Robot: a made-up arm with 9 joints. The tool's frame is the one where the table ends. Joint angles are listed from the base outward.
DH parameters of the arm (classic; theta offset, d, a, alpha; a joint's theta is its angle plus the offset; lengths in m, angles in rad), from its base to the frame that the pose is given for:
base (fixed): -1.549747 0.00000 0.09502 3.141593
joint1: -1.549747 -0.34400 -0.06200 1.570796
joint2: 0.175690 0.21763 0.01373 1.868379
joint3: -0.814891 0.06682 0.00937 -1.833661
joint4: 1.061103 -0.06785 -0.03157 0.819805
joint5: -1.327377 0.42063 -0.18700 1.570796
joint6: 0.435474 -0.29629 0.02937 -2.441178
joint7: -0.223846 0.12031 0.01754 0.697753
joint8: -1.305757 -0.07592 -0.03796 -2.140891
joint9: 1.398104 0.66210 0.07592 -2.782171
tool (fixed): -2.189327 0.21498 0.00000 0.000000
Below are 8 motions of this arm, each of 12 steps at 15 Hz.
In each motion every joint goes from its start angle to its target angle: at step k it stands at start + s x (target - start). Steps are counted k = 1, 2, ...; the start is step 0. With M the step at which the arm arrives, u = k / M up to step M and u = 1 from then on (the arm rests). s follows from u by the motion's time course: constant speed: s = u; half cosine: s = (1 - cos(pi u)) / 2; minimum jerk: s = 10 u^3 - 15 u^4 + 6 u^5.
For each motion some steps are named. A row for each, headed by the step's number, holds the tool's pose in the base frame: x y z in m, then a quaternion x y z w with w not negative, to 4 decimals.
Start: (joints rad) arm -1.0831 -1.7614 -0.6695 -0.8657 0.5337 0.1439 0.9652 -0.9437 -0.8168
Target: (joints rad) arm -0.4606 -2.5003 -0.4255 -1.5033 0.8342 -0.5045 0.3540 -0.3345 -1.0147
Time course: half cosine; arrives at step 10
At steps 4, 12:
4: -0.0190 -0.1941 0.4878 -0.4339 -0.1190 0.1872 0.8732
12: -0.1608 -0.1794 0.5227 -0.4252 -0.3030 -0.1827 0.8331

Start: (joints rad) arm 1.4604 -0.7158 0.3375 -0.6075 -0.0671 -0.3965 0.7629 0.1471 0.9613
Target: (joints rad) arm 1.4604 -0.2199 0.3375 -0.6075 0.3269 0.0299 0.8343 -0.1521 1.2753
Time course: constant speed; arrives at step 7
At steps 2, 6, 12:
2: 0.1762 -0.6022 0.2095 -0.3849 0.2947 -0.7830 0.3897
6: 0.2160 -0.5542 0.1037 -0.4348 0.3722 -0.6967 0.4324
12: 0.2309 -0.5442 0.0814 -0.4461 0.3800 -0.6757 0.4473

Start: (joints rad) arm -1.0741 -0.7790 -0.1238 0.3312 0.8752 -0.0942 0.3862 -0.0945 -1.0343
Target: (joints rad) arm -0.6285 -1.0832 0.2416 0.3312 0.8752 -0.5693 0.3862 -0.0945 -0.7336
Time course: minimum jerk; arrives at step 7
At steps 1, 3, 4, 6, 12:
1: -0.2155 0.2900 0.1659 0.2576 0.0788 -0.9620 0.0450
3: -0.2360 0.2889 0.1848 -0.2767 -0.0543 0.9577 0.0578
4: -0.2506 0.2914 0.1887 -0.2939 -0.0304 0.9452 0.1388
6: -0.2662 0.3011 0.1797 -0.3185 0.0067 0.9152 0.2469
12: -0.2671 0.3020 0.1786 -0.3202 0.0094 0.9125 0.2543

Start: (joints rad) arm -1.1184 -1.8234 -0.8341 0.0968 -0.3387 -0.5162 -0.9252 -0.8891 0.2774
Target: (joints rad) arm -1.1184 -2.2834 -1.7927 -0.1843 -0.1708 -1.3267 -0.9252 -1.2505 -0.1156
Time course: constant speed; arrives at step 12
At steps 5, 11, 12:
5: -0.0289 -0.3808 0.3512 -0.6898 0.4393 -0.1449 0.5570
11: -0.1129 -0.3142 0.3498 -0.5636 0.6655 0.2124 0.4409
12: -0.1117 -0.3086 0.3613 -0.5400 0.6854 0.2713 0.4061

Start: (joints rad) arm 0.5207 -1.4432 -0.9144 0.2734 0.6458 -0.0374 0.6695 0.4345 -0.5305
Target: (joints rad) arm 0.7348 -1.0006 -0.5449 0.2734 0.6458 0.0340 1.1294 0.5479 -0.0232
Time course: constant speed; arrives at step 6
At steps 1, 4, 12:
1: 0.5484 0.1693 0.4430 -0.1046 -0.3148 0.3394 0.8802
4: 0.5954 0.2457 0.4354 0.0468 -0.2600 0.2808 0.9227
12: 0.6248 0.2892 0.4413 0.1599 -0.2124 0.2332 0.9354

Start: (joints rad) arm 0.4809 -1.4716 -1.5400 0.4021 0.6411 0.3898 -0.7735 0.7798 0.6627
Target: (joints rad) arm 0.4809 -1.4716 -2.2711 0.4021 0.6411 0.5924 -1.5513 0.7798 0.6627
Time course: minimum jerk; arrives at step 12
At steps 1, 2, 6, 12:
1: 0.4226 -0.5918 0.2099 -0.2766 -0.1210 -0.4208 0.8555
2: 0.4089 -0.6020 0.1962 -0.2786 -0.1121 -0.4293 0.8518
6: 0.1745 -0.6812 -0.0239 -0.3043 0.0462 -0.5325 0.7885
12: -0.0942 -0.6075 -0.2329 -0.3237 0.2472 -0.5739 0.7105

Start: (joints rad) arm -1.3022 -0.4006 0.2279 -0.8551 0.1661 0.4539 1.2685 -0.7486 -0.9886
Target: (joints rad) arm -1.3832 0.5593 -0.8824 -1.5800 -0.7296 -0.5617 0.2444 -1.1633 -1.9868
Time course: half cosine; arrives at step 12
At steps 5, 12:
5: 0.0292 -0.0165 0.6021 -0.8393 0.4378 0.2394 0.2162
12: -0.2223 0.0828 0.4066 -0.6108 0.5055 -0.4089 0.4519

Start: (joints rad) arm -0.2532 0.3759 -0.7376 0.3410 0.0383 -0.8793 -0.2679 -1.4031 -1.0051
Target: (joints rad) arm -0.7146 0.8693 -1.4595 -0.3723 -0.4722 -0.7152 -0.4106 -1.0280 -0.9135
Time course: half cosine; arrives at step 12
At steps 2, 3, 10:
2: 0.0743 0.0729 0.3635 0.1174 -0.9309 -0.0755 0.3375
3: 0.0610 0.0623 0.3595 0.1316 -0.9216 -0.0304 0.3640
10: 0.0404 0.0107 0.4150 0.2275 -0.6348 0.4089 0.6148

